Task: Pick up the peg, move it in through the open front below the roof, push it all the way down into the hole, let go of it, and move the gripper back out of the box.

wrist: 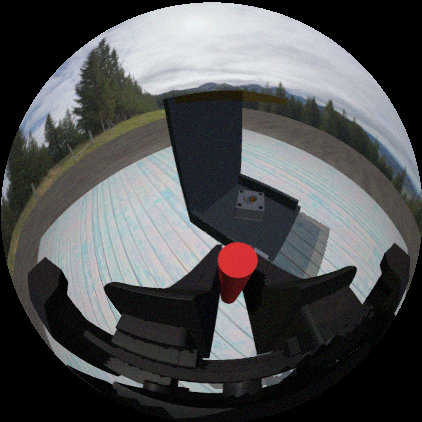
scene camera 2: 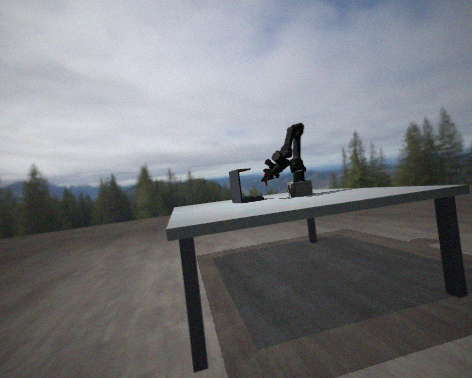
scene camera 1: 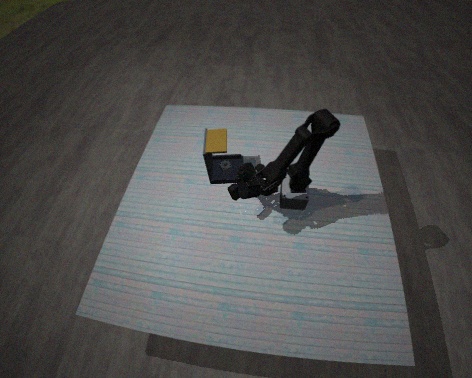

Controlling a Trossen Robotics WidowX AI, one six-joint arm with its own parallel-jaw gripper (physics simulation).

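Seen in the pictures: gripper, between the fingertips: [wrist: 228, 249] [scene camera 2: 261, 181] [scene camera 1: 236, 177]; arm's base, origin of its link: [scene camera 2: 299, 181] [scene camera 1: 297, 186].
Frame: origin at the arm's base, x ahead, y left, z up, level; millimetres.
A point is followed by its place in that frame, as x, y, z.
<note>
The red peg [scene camera 2: 266, 183] {248, -4, 11} [wrist: 237, 262] {246, -10, 74} is held between the fingertips of my gripper [wrist: 228, 249] {267, -31, 28} [scene camera 2: 265, 179] {267, -31, 28}, which is shut on it. In scene camera 2 the peg hangs roughly upright above the table. The box has a dark back wall [wrist: 207, 155] {398, -139, 20} [scene camera 2: 235, 186] {408, -149, 16}, a yellow roof [scene camera 1: 216, 140] {354, -162, 125} [wrist: 215, 96] {333, -96, 119} and a low-rimmed floor. A grey block [wrist: 250, 210] {317, -155, -65} [scene camera 1: 225, 164] {332, -181, -66} with a round hole in its top stands on the box floor. The gripper and peg are outside the box, beside its low rim. In scene camera 1 the arm hides the peg.
The box stands on the pale striped table top [scene camera 1: 240, 280] {249, 379, -98} [scene camera 2: 225, 220] {722, 571, -100}. The low rim [wrist: 270, 190] {317, -237, -69} borders the box floor. The arm's base [scene camera 1: 294, 200] {18, 61, -17} [scene camera 2: 300, 188] {42, 59, -47} stands to the right of the box in both scene views.
</note>
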